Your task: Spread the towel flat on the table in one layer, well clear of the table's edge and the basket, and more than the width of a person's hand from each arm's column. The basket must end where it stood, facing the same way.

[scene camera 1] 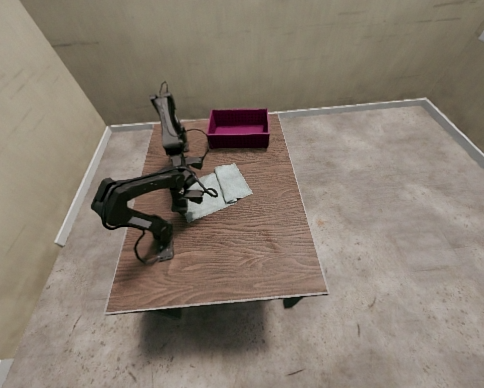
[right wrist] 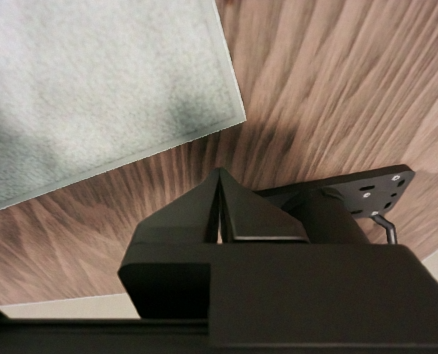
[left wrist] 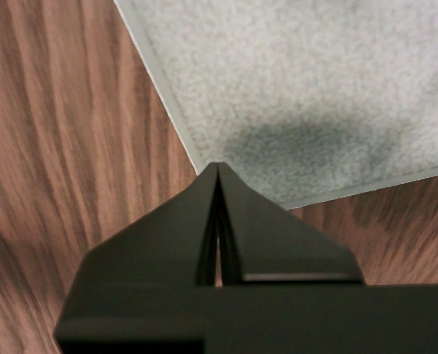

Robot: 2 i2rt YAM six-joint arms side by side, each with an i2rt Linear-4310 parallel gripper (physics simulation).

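Note:
The pale green-grey towel [scene camera 1: 232,183] [left wrist: 300,60] [right wrist: 100,75] lies on the table [scene camera 1: 240,250]. Its right part in the scene view looks folded over in a raised panel with a crease along it; the part nearer the arms lies lower. My left gripper [left wrist: 217,176] is shut and empty, its tips over a towel corner in the left wrist view; arm parts hide them in the scene view. My right gripper [scene camera 1: 182,212] [right wrist: 219,176] is shut and empty, its tips beside the towel's edge near another corner. The magenta basket [scene camera 1: 239,141] stands upright at the table's far end.
The right arm's base plate [scene camera 1: 166,254] [right wrist: 380,186] stands on the near left part of the table, to the right in the right wrist view. The left arm [scene camera 1: 170,122] rises at the far left, left of the basket. The right arm's forearm crosses over the table's left side.

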